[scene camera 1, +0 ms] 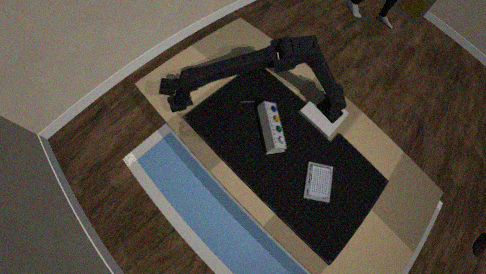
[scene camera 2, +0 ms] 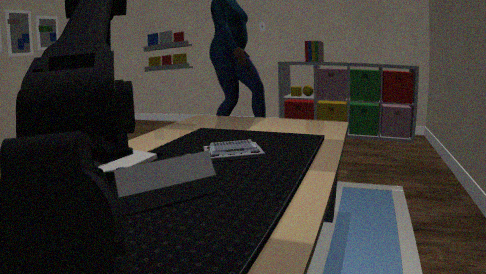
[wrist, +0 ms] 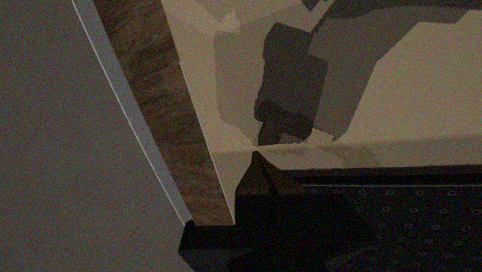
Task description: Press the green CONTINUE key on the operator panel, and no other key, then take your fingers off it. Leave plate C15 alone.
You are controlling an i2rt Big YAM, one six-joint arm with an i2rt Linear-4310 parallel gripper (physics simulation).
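Frame: origin at the arm's base, x ahead, y left, z up, level; centimetres.
Seen in the pictures: gripper, fingertip midpoint: [scene camera 1: 177, 111] [wrist: 255, 154]; arm's base, origin of the base link: [scene camera 1: 329, 110].
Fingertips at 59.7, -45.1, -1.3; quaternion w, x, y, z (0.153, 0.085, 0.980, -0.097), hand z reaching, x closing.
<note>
Pixels of each thing's top centre, then the offset from my fingertips to it, as dx, dy, dz. "spot": a spot on its surface instead. Level surfaces: height alone.
- operator panel, middle of its top: [scene camera 2: 156, 158] [scene camera 1: 273, 122] -28.5, +34.5, +8.2
- black mat, its level: dz -0.2
- blue key, middle of its top: [scene camera 1: 273, 107] -34.1, +29.0, +7.3
- yellow key, middle of its top: [scene camera 1: 276, 117] -31.6, +33.4, +7.3
- green key, middle of its top: [scene camera 1: 279, 128] -29.2, +37.8, +7.3
- pale key, middle of its top: [scene camera 1: 281, 139] -26.8, +42.1, +7.3
- Plate C15, middle of its top: [scene camera 2: 232, 144] [scene camera 1: 320, 181] -29.5, +66.3, +2.5
- thin rod, surface spot: [scene camera 1: 247, 102] spot: -29.5, +16.8, +0.1
The operator panel [scene camera 1: 266, 129] [scene camera 2: 165, 175] is a grey-white bar lying on the black mat [scene camera 1: 280, 195] [scene camera 2: 280, 165]. In scene camera 1 its top carries a blue key [scene camera 1: 273, 108], a yellow key [scene camera 1: 276, 118], the green key [scene camera 1: 279, 129] and a pale key [scene camera 1: 281, 140]. Scene camera 2 shows its back, with the keys hidden. Plate C15 [scene camera 1: 319, 181] [scene camera 2: 234, 149] lies flat on the mat, apart from the panel. My gripper [wrist: 255, 154] is shut and empty, its fingertips together. It is well away from the panel, over the wooden table near the mat's left corner.
A white block [scene camera 1: 312, 116] [scene camera 2: 131, 161] is at my arm's base, right of the panel. A thin rod [scene camera 1: 247, 102] lies near the panel's upper end. A blue floor rug [scene camera 1: 210, 205] [scene camera 2: 365, 225] is beside the table. A person [scene camera 2: 231, 55] stands behind, near a shelf unit [scene camera 2: 281, 90].
</note>
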